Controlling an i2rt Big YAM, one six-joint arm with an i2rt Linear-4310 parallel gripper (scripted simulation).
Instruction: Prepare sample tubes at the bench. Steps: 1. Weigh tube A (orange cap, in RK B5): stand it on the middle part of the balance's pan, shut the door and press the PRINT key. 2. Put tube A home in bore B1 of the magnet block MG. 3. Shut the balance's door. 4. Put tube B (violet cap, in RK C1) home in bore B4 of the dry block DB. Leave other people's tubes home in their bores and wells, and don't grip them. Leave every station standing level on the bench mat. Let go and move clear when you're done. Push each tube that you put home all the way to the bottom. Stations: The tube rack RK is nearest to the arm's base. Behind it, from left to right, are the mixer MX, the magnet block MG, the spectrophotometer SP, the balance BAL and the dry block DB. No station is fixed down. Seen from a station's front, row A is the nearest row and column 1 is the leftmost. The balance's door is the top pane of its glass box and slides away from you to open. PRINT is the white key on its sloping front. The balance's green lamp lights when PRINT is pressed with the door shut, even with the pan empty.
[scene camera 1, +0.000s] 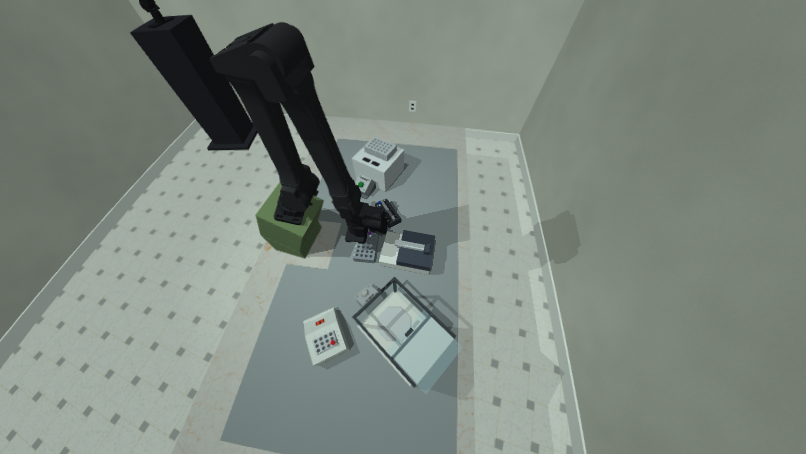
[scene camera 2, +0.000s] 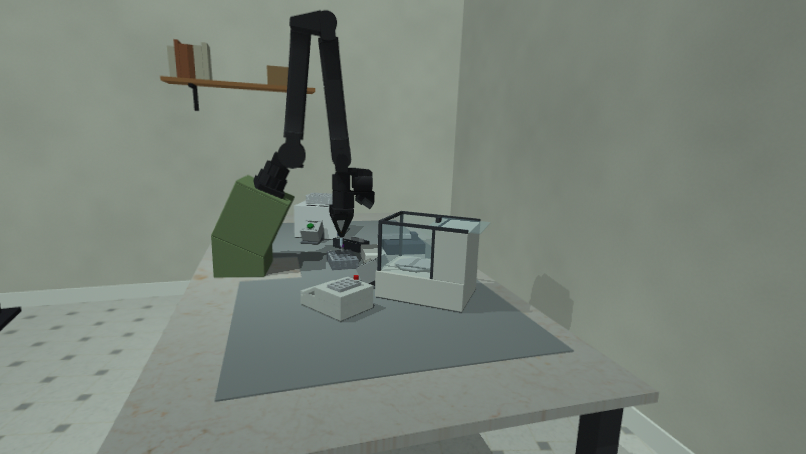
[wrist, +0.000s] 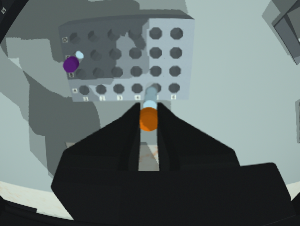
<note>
The pictures show: the gripper, a dry block DB, a balance BAL and a mixer MX.
</note>
